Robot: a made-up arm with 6 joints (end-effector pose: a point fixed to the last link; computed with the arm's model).
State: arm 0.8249 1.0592 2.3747 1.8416 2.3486 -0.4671
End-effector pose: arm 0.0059 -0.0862 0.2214 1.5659 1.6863 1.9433
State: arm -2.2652 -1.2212 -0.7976 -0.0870 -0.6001 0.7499
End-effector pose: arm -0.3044 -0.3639 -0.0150 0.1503 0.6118 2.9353
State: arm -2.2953 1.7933 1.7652 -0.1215 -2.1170 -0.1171
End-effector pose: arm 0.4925 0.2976 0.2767 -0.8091 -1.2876 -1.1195
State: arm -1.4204 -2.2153 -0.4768 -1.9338 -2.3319 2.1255
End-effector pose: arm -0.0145 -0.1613 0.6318 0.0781 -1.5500 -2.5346
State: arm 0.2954 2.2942 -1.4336 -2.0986 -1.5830 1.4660
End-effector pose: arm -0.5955 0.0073 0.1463 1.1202 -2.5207 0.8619
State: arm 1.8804 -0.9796 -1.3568 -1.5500 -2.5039 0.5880
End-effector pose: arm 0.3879 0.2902 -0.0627 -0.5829 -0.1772 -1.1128
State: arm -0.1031 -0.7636 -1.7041 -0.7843 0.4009 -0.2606
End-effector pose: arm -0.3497 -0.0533 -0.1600 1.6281 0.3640 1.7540
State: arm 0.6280 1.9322 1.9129 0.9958 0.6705 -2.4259
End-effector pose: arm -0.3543 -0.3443 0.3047 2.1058 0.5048 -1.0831
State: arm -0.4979 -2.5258 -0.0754 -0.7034 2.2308 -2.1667
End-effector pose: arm -0.0858 -0.0104 0.2492 -0.0336 -2.2058 1.1256
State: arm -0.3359 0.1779 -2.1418 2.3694 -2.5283 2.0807
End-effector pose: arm -0.1369 -0.1763 0.4271 1.2606 -1.4461 -1.2185
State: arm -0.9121 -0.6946 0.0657 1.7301 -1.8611 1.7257
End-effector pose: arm 0.3886 -0.2435 0.0883 -1.6349 -0.4869 -1.6360
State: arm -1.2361 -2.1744 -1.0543 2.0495 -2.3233 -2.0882
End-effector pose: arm 0.2099 -0.1479 -0.1413 1.5061 2.2267 -1.4946
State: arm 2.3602 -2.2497 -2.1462 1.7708 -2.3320 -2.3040
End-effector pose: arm -0.2203 0.1036 -0.1069 -1.8163 2.4108 -0.4171
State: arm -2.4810 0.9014 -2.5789 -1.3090 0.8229 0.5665
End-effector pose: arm 0.3495 0.1525 0.3348 2.6101 -1.3288 0.0499
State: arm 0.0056 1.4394 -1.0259 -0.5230 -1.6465 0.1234
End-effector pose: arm -0.1599 -0.6376 0.0784 -2.3566 0.2588 1.1783
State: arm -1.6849 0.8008 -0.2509 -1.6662 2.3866 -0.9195
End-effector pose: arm 0.2066 -0.1126 -0.0772 1.2497 1.7757 -0.9140
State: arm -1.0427 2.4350 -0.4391 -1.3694 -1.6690 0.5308
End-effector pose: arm 0.3990 -0.4657 0.1964 -2.6366 -0.7524 -0.1672
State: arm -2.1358 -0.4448 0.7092 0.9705 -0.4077 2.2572
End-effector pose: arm 0.2860 -0.0292 -0.3828 -1.8661 1.0591 -0.3214
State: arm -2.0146 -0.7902 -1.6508 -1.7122 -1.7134 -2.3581
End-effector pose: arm 0.1475 -0.5320 -0.2604 -2.9911 -0.7629 0.0297
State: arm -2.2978 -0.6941 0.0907 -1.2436 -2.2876 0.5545
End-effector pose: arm -0.3540 -0.2668 -0.0602 -0.8427 -0.0528 2.0338
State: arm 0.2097 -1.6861 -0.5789 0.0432 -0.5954 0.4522
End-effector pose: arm 0.0511 0.4798 0.1963 0.8986 -0.2394 0.2620
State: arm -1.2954 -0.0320 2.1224 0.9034 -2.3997 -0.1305
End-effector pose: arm -0.1444 -0.2431 0.0274 2.7635 -1.2283 -0.3277
